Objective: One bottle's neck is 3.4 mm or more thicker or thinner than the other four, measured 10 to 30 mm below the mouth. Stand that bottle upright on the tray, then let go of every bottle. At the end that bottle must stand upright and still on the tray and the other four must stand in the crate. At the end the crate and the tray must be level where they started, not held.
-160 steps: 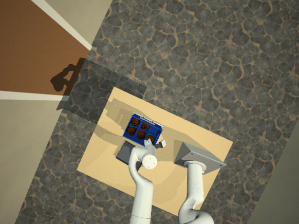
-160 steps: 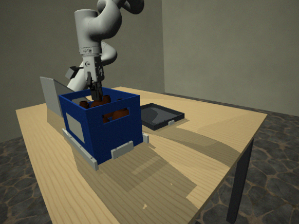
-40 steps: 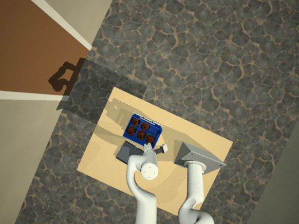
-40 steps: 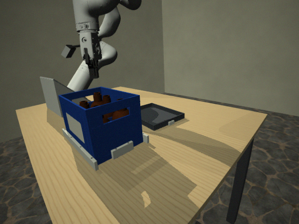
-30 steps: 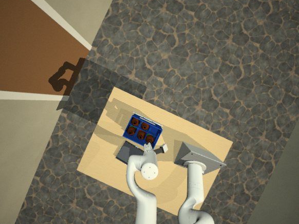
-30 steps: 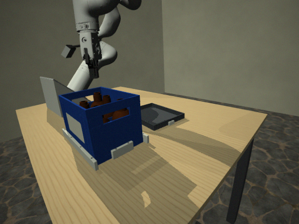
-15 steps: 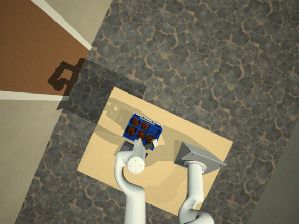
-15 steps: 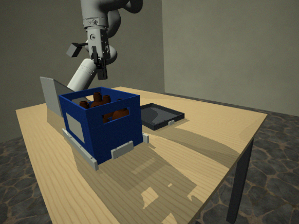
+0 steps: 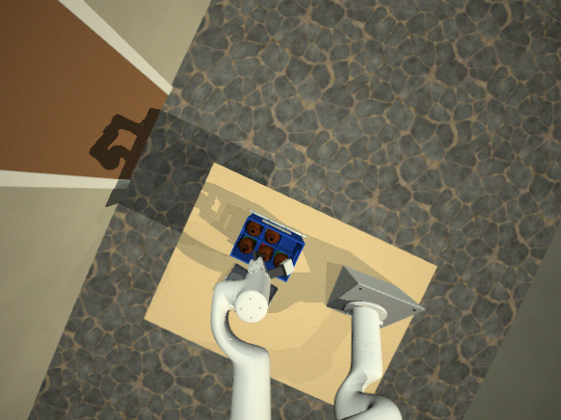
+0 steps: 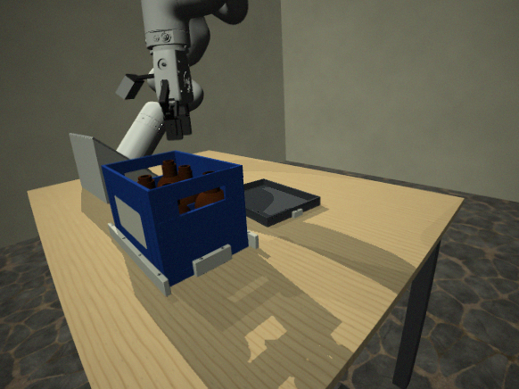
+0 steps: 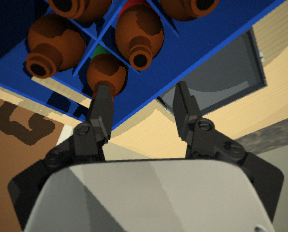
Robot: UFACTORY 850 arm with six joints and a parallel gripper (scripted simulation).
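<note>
The blue crate lies 160 mm below my hand and 40 mm to the right of it. Round my hand: brown bottle 160 mm below, 80 mm behind, 20 mm to the left; then dark tray 240 mm to the left, 230 mm below, 30 mm ahead.
</note>
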